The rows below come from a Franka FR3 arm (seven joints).
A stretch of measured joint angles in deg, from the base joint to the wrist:
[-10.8, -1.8, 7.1, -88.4, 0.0, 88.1, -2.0]
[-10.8, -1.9, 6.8, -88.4, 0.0, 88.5, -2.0]
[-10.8, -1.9, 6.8, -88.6, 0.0, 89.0, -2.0]
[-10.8, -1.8, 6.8, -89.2, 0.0, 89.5, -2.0]
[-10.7, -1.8, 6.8, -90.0, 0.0, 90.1, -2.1]
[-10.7, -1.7, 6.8, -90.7, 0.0, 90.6, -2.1]
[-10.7, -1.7, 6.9, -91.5, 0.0, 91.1, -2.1]
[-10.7, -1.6, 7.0, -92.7, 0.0, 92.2, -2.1]
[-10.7, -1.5, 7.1, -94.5, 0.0, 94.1, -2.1]
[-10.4, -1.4, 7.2, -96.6, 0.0, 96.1, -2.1]
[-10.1, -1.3, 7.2, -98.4, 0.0, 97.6, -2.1]
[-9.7, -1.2, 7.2, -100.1, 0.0, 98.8, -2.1]
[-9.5, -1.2, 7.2, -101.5, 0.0, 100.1, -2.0]
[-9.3, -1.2, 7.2, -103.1, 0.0, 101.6, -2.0]
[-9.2, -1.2, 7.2, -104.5, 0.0, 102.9, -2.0]
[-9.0, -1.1, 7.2, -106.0, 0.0, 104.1, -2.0]
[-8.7, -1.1, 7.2, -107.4, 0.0, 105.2, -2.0]
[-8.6, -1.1, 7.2, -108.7, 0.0, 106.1, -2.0]
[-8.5, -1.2, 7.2, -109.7, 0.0, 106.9, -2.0]
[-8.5, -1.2, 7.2, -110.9, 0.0, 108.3, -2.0]
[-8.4, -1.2, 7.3, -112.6, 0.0, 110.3, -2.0]
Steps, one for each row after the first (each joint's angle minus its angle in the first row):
[0.0, -0.1, -0.3, 0.0, 0.0, 0.4, 0.0]
[0.0, -0.1, -0.3, -0.2, 0.0, 0.9, 0.0]
[0.0, 0.0, -0.3, -0.8, 0.0, 1.4, 0.0]
[0.1, 0.0, -0.3, -1.6, 0.0, 2.0, -0.1]
[0.1, 0.1, -0.3, -2.3, 0.0, 2.5, -0.1]
[0.1, 0.1, -0.2, -3.1, 0.0, 3.0, -0.1]
[0.1, 0.2, -0.1, -4.3, 0.0, 4.1, -0.1]
[0.1, 0.3, 0.0, -6.1, 0.0, 6.0, -0.1]
[0.4, 0.4, 0.1, -8.2, 0.0, 8.0, -0.1]
[0.7, 0.5, 0.1, -10.0, 0.0, 9.5, -0.1]
[1.1, 0.6, 0.1, -11.7, 0.0, 10.7, -0.1]
[1.3, 0.6, 0.1, -13.1, 0.0, 12.0, 0.0]
[1.5, 0.6, 0.1, -14.7, 0.0, 13.5, 0.0]
[1.6, 0.6, 0.1, -16.1, 0.0, 14.8, 0.0]
[1.8, 0.7, 0.1, -17.6, 0.0, 16.0, 0.0]
[2.1, 0.7, 0.1, -19.0, 0.0, 17.1, 0.0]
[2.2, 0.7, 0.1, -20.3, 0.0, 18.0, 0.0]
[2.3, 0.6, 0.1, -21.3, 0.0, 18.8, 0.0]
[2.3, 0.6, 0.1, -22.5, 0.0, 20.2, 0.0]
[2.4, 0.6, 0.2, -24.2, 0.0, 22.2, 0.0]

